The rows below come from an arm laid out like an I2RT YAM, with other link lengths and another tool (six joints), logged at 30 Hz.
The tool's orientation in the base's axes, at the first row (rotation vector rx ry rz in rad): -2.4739, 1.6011, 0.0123
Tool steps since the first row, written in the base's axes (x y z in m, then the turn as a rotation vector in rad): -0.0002, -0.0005, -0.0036, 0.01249, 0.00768, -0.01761; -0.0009, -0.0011, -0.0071, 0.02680, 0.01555, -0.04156; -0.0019, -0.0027, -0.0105, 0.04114, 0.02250, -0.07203; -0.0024, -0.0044, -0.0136, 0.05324, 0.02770, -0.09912; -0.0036, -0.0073, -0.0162, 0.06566, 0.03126, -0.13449; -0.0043, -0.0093, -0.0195, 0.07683, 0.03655, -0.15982; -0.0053, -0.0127, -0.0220, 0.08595, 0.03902, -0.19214; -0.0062, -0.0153, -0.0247, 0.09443, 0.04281, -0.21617; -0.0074, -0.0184, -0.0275, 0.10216, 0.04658, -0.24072; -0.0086, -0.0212, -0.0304, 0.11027, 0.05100, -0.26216; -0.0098, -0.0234, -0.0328, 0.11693, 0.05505, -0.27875; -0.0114, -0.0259, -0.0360, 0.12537, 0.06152, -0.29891; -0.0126, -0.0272, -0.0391, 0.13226, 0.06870, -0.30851
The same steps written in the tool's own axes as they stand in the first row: 0.0008, 0.0009, 0.0034, 0.00023, -0.01156, 0.01979; 0.0014, 0.0024, 0.0067, 0.00175, -0.02384, 0.04600; 0.0028, 0.0044, 0.0097, 0.00484, -0.03475, 0.07846; 0.0045, 0.0061, 0.0124, 0.00820, -0.04347, 0.10710; 0.0069, 0.0087, 0.0143, 0.01411, -0.05053, 0.14361; 0.0088, 0.0107, 0.0172, 0.01681, -0.05872, 0.17044; 0.0117, 0.0133, 0.0189, 0.02199, -0.06285, 0.20346; 0.0140, 0.0156, 0.0211, 0.02478, -0.06822, 0.22850; 0.0166, 0.0183, 0.0232, 0.02734, -0.07283, 0.25397; 0.0190, 0.0210, 0.0254, 0.02912, -0.07853, 0.27654; 0.0207, 0.0233, 0.0273, 0.03009, -0.08354, 0.29415; 0.0227, 0.0263, 0.0299, 0.03001, -0.09055, 0.31583; 0.0237, 0.0284, 0.0326, 0.02746, -0.09811, 0.32713
